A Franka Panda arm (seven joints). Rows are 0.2 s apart.
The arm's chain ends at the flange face. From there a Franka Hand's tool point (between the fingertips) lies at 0.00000 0.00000 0.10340 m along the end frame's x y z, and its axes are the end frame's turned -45 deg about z.
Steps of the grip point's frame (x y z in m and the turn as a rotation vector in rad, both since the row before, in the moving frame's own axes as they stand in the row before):
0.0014, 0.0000, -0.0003, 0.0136, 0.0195, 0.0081
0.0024, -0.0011, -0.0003, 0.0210, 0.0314, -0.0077
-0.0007, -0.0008, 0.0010, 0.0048, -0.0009, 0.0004
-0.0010, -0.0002, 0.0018, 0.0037, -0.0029, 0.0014
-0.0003, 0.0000, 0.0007, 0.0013, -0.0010, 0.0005
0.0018, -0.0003, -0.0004, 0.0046, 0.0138, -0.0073
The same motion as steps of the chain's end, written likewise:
0.0005, 0.0014, -0.0003, 0.0234, 0.0042, 0.0081
0.0002, 0.0014, -0.0002, 0.0371, 0.0074, -0.0077
-0.0006, 0.0002, 0.0010, 0.0028, -0.0040, 0.0004
-0.0004, 0.0006, 0.0018, 0.0006, -0.0047, 0.0014
0.0000, 0.0002, 0.0007, 0.0002, -0.0016, 0.0005
0.0004, -0.0001, -0.0004, 0.0130, 0.0065, -0.0073

